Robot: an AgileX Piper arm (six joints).
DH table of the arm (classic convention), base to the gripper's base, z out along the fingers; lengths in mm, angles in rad. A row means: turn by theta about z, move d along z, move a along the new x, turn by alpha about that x. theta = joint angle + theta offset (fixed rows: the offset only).
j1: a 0, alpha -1.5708, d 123, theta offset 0
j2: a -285, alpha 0, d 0, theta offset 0.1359
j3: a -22, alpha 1.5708, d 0, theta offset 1.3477
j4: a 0, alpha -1.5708, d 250.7, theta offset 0
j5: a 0, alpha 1.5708, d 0, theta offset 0
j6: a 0, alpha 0, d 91, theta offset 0
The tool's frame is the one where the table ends.
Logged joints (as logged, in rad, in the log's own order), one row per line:
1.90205, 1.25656, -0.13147, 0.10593, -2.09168, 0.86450
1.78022, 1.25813, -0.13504, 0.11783, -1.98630, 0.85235
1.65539, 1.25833, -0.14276, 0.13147, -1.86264, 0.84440
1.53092, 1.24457, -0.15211, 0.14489, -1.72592, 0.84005
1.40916, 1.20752, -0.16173, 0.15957, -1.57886, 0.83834
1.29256, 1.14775, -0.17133, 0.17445, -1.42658, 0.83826
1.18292, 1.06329, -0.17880, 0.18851, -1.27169, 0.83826
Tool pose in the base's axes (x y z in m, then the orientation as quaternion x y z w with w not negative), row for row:
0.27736, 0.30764, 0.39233, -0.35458, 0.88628, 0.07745, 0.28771
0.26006, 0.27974, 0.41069, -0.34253, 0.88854, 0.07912, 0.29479
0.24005, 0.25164, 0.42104, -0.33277, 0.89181, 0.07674, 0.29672
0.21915, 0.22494, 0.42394, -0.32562, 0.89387, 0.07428, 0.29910
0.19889, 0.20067, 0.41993, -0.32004, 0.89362, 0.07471, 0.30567
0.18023, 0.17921, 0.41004, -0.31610, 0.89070, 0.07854, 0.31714
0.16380, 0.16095, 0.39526, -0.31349, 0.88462, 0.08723, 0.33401
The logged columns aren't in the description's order. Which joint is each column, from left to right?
Columns, left to right: j2, j5, j4, j6, j3, j1.
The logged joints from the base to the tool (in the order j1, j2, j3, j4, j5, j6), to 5 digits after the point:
0.86450, 1.90205, -2.09168, -0.13147, 1.25656, 0.10593
0.85235, 1.78022, -1.98630, -0.13504, 1.25813, 0.11783
0.84440, 1.65539, -1.86264, -0.14276, 1.25833, 0.13147
0.84005, 1.53092, -1.72592, -0.15211, 1.24457, 0.14489
0.83834, 1.40916, -1.57886, -0.16173, 1.20752, 0.15957
0.83826, 1.29256, -1.42658, -0.17133, 1.14775, 0.17445
0.83826, 1.18292, -1.27169, -0.17880, 1.06329, 0.18851

